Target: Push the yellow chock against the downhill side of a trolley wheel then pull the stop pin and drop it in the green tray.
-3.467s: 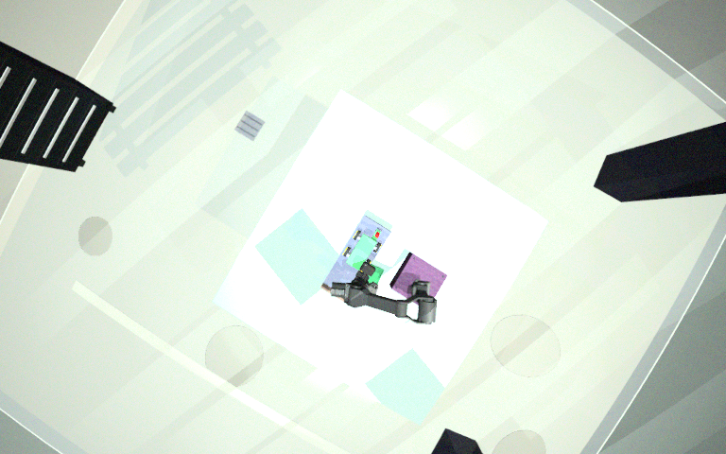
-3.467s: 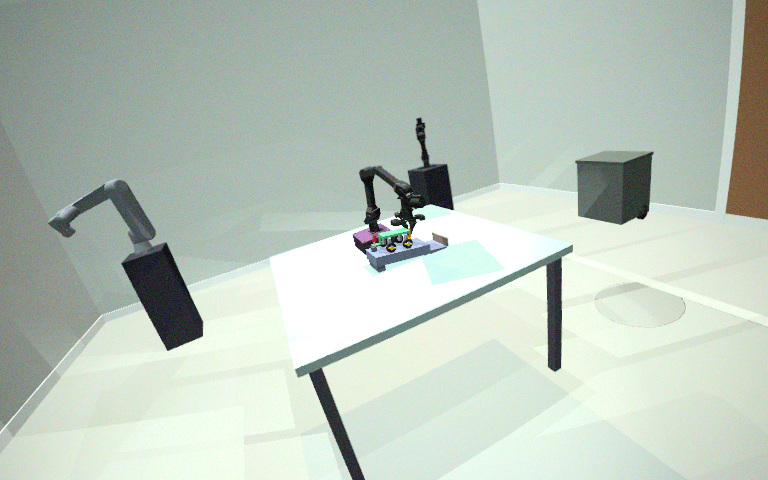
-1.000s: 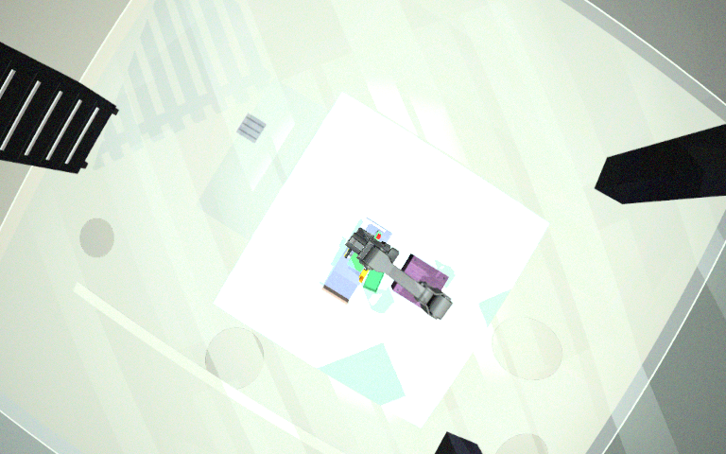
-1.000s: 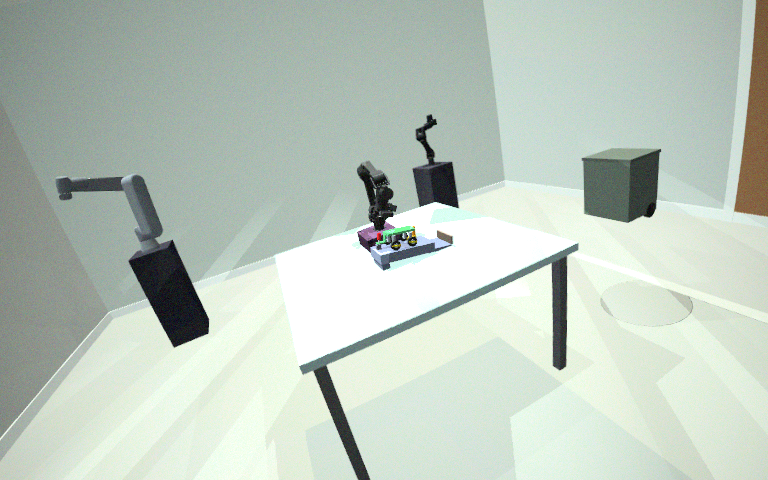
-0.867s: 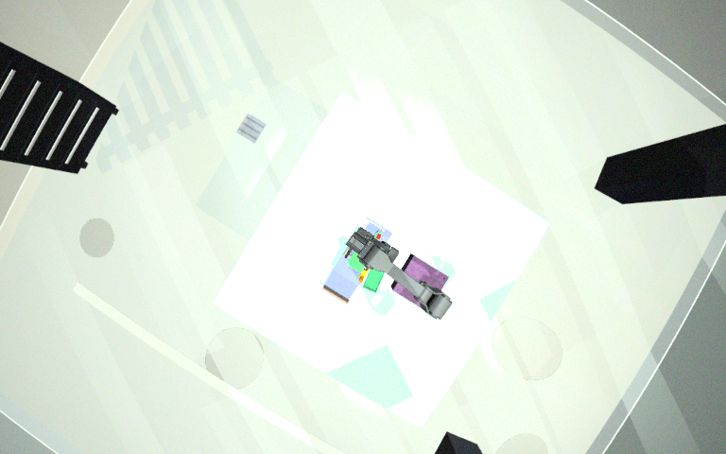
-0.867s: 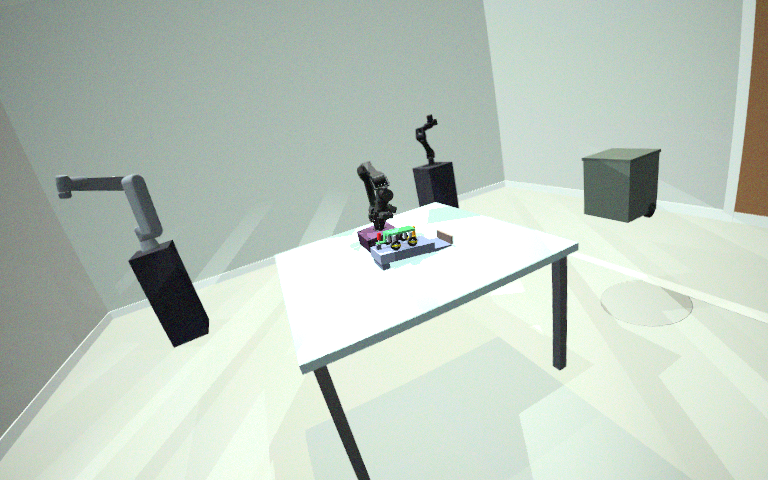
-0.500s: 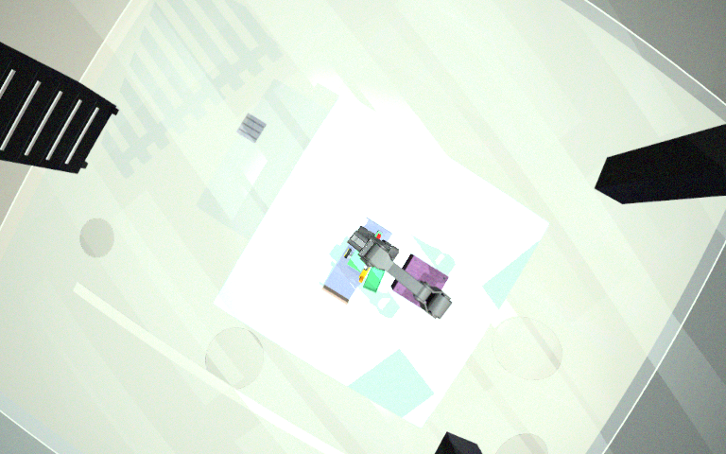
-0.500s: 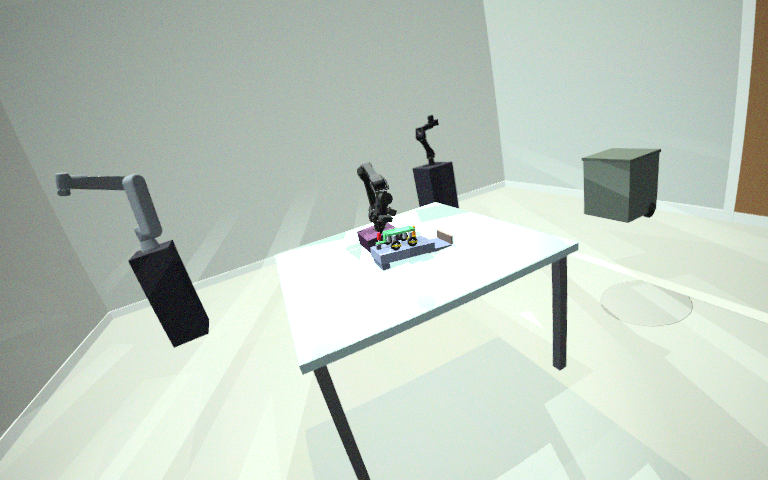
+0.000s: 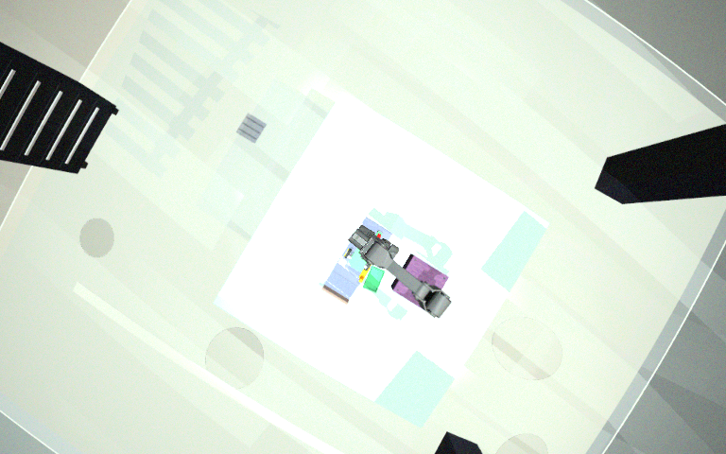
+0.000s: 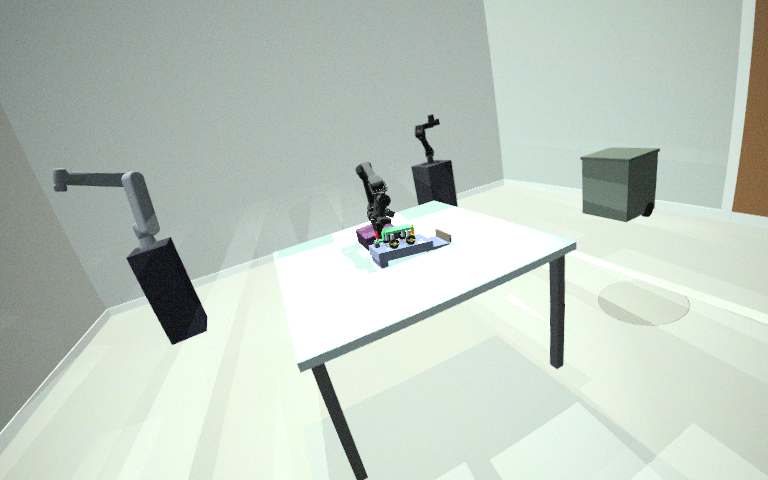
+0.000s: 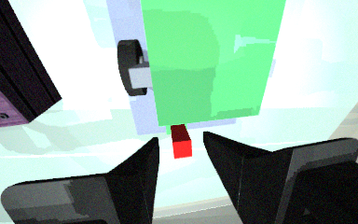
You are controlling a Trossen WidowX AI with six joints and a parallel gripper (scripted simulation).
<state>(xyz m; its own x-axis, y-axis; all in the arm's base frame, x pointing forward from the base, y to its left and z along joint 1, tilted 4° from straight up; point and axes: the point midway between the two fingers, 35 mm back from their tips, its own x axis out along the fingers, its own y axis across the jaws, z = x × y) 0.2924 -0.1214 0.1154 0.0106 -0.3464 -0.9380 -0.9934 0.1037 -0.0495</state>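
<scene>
My gripper tip is 20 mm above the red-headed stop pin and 10 mm to the left of it. The rest, counted from my gripper tip: yellow chock 190 mm to the left, 70 mm below, 20 mm behind; trolley 90 mm to the left, 40 mm below, 30 mm ahead; ramp 100 mm to the left, 100 mm below, 30 mm ahead.
</scene>
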